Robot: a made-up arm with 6 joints. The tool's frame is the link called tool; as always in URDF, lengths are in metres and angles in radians. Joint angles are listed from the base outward.
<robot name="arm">
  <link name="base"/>
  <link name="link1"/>
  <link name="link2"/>
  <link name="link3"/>
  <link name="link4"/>
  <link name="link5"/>
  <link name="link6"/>
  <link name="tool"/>
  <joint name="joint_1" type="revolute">
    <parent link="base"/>
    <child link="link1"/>
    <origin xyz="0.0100 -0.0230 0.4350" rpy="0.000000 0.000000 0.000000"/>
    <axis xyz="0 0 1"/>
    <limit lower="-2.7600" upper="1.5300"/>
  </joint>
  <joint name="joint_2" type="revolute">
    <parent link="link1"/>
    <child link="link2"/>
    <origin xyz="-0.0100 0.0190 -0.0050" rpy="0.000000 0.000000 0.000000"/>
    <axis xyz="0 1 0"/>
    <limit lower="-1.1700" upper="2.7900"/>
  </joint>
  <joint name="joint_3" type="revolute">
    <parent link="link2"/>
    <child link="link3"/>
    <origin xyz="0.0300 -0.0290 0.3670" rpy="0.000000 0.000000 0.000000"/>
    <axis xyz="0 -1 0"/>
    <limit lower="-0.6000" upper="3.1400"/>
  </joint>
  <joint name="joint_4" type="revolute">
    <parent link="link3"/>
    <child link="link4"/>
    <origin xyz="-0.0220 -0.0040 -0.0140" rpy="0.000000 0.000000 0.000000"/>
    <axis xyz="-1 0 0"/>
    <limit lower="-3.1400" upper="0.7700"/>
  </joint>
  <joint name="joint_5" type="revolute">
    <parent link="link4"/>
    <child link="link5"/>
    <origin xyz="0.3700 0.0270 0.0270" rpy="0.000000 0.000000 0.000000"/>
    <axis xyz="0 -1 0"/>
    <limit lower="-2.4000" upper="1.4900"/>
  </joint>
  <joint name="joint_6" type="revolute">
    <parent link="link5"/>
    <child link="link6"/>
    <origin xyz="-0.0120 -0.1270 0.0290" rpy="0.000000 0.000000 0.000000"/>
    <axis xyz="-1 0 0"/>
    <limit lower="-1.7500" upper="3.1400"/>
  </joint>
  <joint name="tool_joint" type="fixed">
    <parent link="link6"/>
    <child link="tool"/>
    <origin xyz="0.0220 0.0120 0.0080" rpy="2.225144 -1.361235 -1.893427"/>
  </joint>
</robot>
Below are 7 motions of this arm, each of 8 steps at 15 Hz.
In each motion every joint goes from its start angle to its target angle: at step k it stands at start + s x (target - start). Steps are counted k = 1, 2, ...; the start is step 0. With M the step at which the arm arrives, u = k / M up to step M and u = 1 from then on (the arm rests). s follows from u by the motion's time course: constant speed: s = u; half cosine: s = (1 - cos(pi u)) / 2; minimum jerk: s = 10 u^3 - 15 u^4 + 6 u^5.
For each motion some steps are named. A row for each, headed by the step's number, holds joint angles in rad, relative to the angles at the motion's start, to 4 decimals.
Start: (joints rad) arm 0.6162 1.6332 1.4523 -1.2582 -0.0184 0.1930
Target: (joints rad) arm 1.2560 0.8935 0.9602 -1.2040 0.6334 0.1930
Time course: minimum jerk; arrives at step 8
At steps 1, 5, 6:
1: 0.0103 -0.0119 -0.0079 0.0009 0.0105 0.0000
5: 0.4637 -0.5361 -0.3567 0.0393 0.4724 0.0000
6: 0.5736 -0.6631 -0.4412 0.0486 0.5843 0.0000

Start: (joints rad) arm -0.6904 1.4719 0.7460 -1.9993 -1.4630 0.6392
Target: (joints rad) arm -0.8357 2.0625 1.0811 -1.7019 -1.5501 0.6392
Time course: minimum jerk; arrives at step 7
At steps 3, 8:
3: -0.0535 0.2173 0.1233 0.1094 -0.0320 0.0000
8: -0.1453 0.5906 0.3351 0.2974 -0.0871 0.0000

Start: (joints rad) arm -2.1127 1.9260 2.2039 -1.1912 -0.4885 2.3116
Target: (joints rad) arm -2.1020 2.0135 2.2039 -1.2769 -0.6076 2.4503
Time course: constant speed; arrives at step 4
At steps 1, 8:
1: 0.0027 0.0219 0.0000 -0.0214 -0.0298 0.0347
8: 0.0107 0.0875 0.0000 -0.0857 -0.1191 0.1387

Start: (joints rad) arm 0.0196 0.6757 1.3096 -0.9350 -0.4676 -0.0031
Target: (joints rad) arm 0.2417 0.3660 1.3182 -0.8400 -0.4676 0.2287
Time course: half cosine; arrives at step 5
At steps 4, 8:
4: 0.2009 -0.2801 0.0078 0.0859 0.0000 0.2097
8: 0.2221 -0.3097 0.0086 0.0950 0.0000 0.2318

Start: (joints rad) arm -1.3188 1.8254 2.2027 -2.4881 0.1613 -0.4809
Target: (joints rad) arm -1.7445 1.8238 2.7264 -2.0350 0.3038 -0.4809
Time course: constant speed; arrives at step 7
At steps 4, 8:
4: -0.2433 -0.0009 0.2993 0.2589 0.0814 0.0000
8: -0.4257 -0.0016 0.5237 0.4531 0.1425 0.0000

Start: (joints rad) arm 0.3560 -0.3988 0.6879 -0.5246 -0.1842 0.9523
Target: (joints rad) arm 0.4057 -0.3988 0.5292 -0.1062 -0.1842 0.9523
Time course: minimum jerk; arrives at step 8
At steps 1, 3, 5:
1: 0.0008 0.0000 -0.0025 0.0067 0.0000 0.0000
3: 0.0137 0.0000 -0.0437 0.1151 0.0000 0.0000
5: 0.0360 0.0000 -0.1150 0.3033 0.0000 0.0000

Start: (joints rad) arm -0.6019 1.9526 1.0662 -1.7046 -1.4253 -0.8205
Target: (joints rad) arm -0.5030 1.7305 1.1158 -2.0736 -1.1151 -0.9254
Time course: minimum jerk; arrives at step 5
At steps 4, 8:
4: 0.0932 -0.2092 0.0467 -0.3476 0.2922 -0.0988
8: 0.0989 -0.2221 0.0496 -0.3690 0.3102 -0.1049

